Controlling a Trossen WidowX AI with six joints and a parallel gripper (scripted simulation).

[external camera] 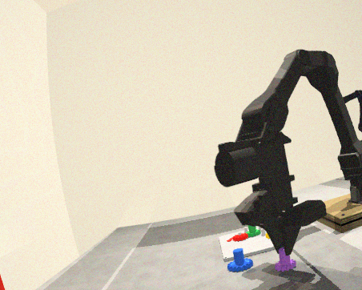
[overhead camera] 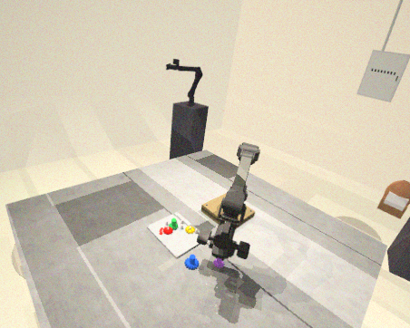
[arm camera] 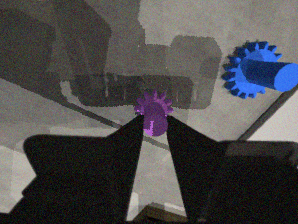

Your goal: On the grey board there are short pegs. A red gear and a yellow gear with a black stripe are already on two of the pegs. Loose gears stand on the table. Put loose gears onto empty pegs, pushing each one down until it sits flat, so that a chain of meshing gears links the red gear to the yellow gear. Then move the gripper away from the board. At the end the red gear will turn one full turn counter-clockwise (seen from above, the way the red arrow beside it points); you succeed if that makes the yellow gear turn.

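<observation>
My gripper tip is 260 mm to the left of the green gear and 30 mm past it. The rest, counted from my gripper tip: yellow gear 190 mm to the right, 60 mm behind, 10 mm below; purple gear 10 mm below; blue gear 80 mm to the right, 70 mm ahead, 10 mm below.
</observation>
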